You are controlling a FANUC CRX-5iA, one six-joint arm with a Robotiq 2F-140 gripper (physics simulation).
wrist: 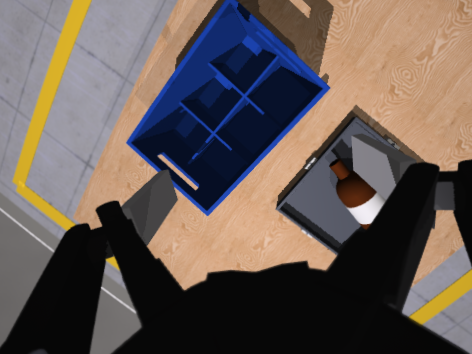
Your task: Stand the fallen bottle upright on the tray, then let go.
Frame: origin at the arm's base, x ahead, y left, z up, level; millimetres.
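Seen in the pictures: gripper, between the fingertips: (258,169).
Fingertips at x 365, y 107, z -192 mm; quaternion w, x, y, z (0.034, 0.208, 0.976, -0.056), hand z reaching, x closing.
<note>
A point is followed by its place in that frame.
The brown bottle (354,191) {x 301, y 286, z -476 mm} with a white label lies on its side in the dark grey tray (312,201) {x 385, y 291, z -547 mm}, at the right of the wrist view. Its neck points to the upper left of the view, and its base end is hidden behind the right finger. My gripper (258,169) {x 365, y 107, z -192 mm} is wide open and empty, above the table. The right fingertip overlaps the tray and part of the bottle in the view; the left fingertip shows near the blue crate's lower corner. The near right part of the tray is hidden by the gripper.
A blue crate (268,151) {x 379, y 121, z -377 mm} with inner dividers and a handle slot stands on the wooden table (235,245) {x 608, y 298, z -553 mm}, left of the tray, with a gap between them. A dark shadow lies behind the crate. The table's left edge and a yellow floor line (48,100) show at left.
</note>
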